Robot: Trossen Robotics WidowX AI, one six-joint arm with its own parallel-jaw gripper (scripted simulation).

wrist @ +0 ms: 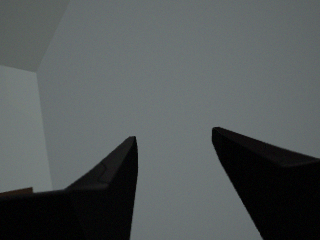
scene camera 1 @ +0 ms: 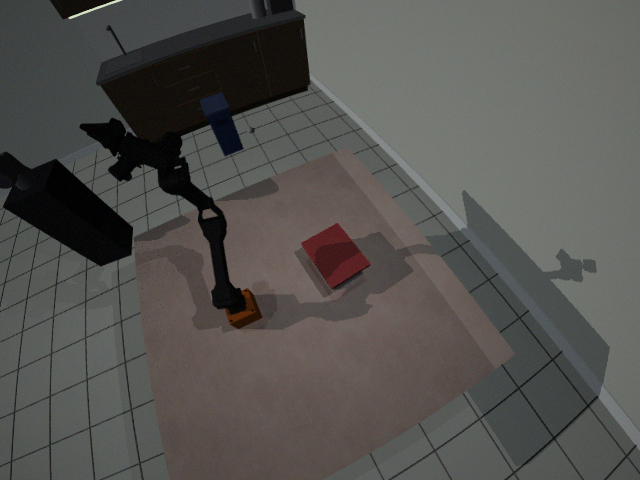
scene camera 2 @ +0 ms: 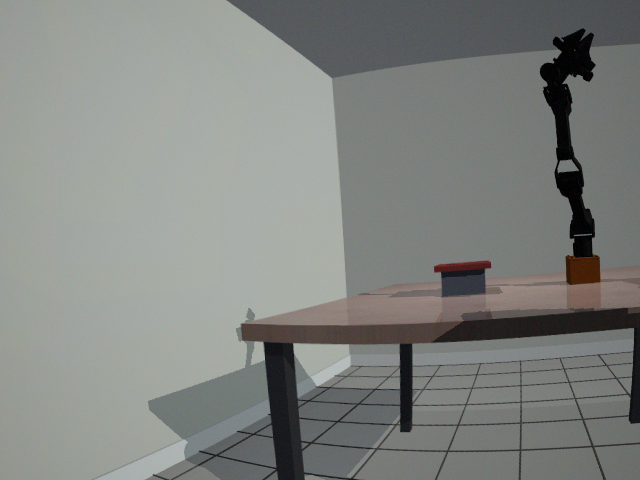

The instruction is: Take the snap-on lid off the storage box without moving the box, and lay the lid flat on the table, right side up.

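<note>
Scene camera 1 shows the gripper [scene camera 1: 84, 129] and a lid [scene camera 1: 336, 256]. In scene camera 2 there is a storage box [scene camera 2: 467, 282]; the gripper is visible in scene camera 2 [scene camera 2: 588, 31] as well. The gripper also appears in the wrist view [wrist: 174, 138]. The lid is out of frame in the wrist view, and the storage box is out of frame in the wrist view too.
</note>
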